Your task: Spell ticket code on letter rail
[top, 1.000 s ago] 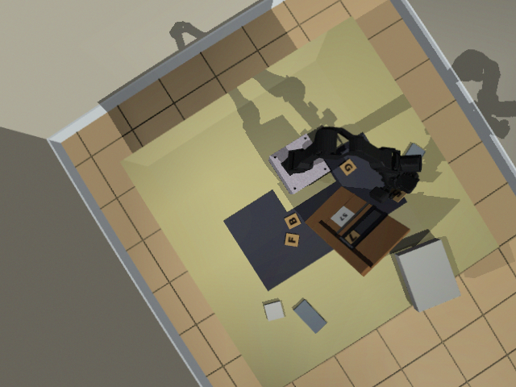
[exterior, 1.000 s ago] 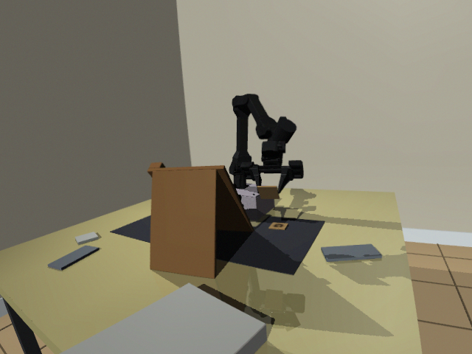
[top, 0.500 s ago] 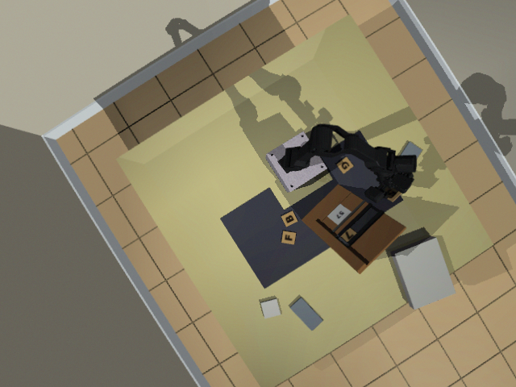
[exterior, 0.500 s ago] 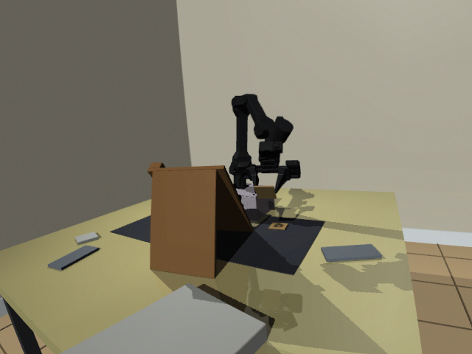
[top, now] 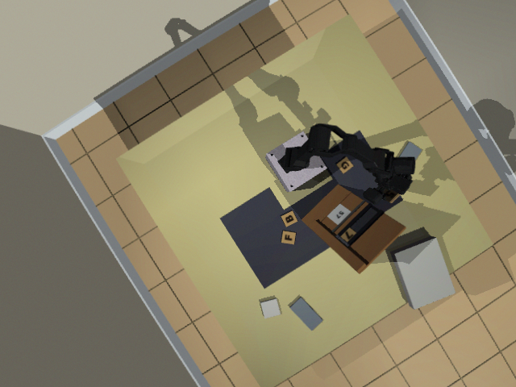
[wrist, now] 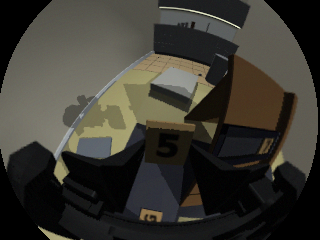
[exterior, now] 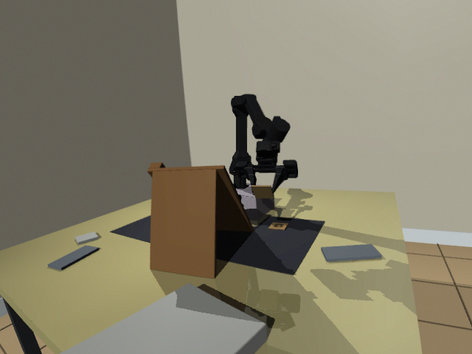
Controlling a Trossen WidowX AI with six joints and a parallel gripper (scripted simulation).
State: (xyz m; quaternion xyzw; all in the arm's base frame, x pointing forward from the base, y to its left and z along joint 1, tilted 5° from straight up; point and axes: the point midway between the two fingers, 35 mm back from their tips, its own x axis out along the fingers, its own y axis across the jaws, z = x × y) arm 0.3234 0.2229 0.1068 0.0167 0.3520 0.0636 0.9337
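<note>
Right now my gripper tip is 19 cm to the left of the white ticket, 8 cm above it and 4 cm past it. Also, from my gripper tip: dark mat 24 cm to the right, 18 cm below, 14 cm behind; small white block 69 cm to the right, 17 cm below, 13 cm ahead; large grey box 43 cm ahead, 16 cm below, 3 cm to the right.
</note>
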